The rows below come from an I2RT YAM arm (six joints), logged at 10 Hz.
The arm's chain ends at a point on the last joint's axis. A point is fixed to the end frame.
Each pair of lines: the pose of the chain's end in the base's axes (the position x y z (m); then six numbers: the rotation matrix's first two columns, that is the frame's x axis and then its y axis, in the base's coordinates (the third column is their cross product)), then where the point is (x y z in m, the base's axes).
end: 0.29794, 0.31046, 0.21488, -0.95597, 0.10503, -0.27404, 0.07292, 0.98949, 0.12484
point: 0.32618 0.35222 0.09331
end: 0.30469, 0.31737, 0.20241, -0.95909, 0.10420, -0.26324, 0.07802, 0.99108, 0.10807
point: 0.33149 0.35708 0.07984
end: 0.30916, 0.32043, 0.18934, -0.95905, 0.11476, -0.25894, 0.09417, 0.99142, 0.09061
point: 0.33577 0.35762 0.06594
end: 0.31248, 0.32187, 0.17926, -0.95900, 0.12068, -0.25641, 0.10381, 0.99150, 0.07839
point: 0.33892 0.35734 0.05532
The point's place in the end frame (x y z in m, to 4 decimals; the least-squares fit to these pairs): 0.0107 0.0282 0.1281
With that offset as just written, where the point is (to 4 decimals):
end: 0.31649, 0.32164, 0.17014, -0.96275, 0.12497, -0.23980, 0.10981, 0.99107, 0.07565
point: 0.3409 0.3569 0.0457
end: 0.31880, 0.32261, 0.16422, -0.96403, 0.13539, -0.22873, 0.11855, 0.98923, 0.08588
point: 0.3423 0.3591 0.0400
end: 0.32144, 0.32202, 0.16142, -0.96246, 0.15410, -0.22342, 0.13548, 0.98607, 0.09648
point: 0.3451 0.3595 0.0375
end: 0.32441, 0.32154, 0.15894, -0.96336, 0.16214, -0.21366, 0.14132, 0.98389, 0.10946
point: 0.3473 0.3607 0.0354
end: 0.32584, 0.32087, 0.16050, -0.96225, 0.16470, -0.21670, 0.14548, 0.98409, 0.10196
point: 0.3491 0.3589 0.0367
